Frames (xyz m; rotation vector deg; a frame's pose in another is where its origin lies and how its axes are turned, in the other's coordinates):
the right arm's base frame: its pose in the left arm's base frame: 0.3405 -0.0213 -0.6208 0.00 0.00 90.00
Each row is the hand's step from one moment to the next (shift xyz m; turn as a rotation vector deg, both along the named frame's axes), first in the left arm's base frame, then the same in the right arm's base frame.
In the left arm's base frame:
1: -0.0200 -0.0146 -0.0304 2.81 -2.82 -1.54
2: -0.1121 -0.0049 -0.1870 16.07 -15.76 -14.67
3: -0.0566 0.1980 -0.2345 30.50 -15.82 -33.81
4: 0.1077 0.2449 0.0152 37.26 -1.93 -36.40
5: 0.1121 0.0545 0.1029 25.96 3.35 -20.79
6: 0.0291 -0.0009 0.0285 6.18 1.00 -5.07
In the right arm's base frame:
1: -0.0146 0.0200 -0.0304 -2.82 -2.81 -1.54
2: -0.0049 0.1121 -0.1870 -15.76 -16.07 -14.67
3: 0.1980 0.0566 -0.2345 -15.82 -30.50 -33.81
4: 0.2449 -0.1077 0.0152 -1.93 -37.26 -36.40
5: 0.0545 -0.1121 0.1029 3.35 -25.96 -20.79
6: -0.0009 -0.0291 0.0285 1.00 -6.18 -5.07

